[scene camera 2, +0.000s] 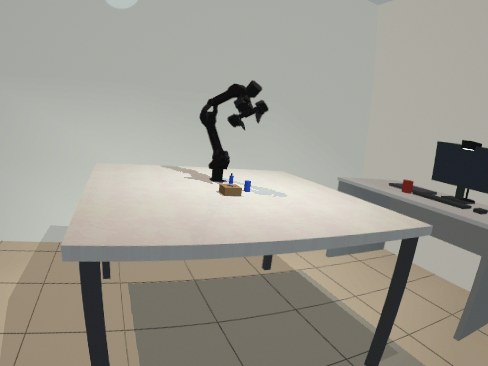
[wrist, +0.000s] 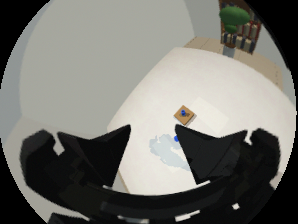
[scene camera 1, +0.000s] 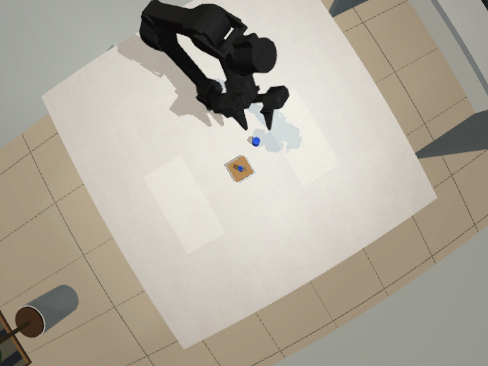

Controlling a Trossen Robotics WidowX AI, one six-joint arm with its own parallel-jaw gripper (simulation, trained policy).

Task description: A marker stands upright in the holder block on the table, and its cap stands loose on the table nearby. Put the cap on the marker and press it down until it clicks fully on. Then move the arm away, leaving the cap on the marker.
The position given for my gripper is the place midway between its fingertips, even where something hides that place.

Note:
I see my gripper [scene camera 1: 257, 129].
My gripper shows as well in the wrist view [wrist: 153, 127].

